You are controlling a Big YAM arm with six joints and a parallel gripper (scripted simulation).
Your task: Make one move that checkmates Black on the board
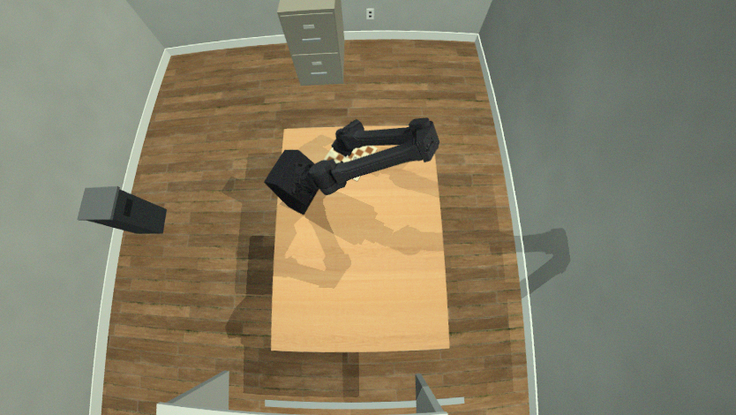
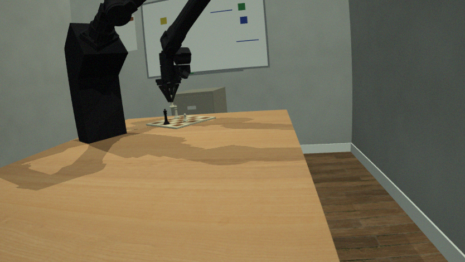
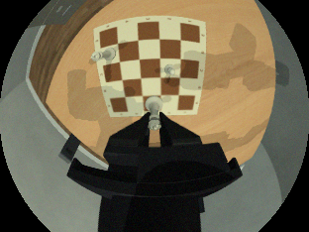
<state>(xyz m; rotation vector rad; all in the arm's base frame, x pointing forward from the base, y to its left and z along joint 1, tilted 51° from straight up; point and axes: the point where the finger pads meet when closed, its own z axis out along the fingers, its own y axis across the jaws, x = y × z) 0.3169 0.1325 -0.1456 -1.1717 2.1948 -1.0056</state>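
Now: the black king 20 mm behind my hand, 20 mm to the right of it and 60 mm below it. From my hand the other things lie so: tall white piece: 120 mm to the left, 60 mm below; short white piece: 50 mm ahead, 10 mm to the left, 80 mm below; chessboard: 30 mm ahead, 40 mm to the left, 100 mm below.
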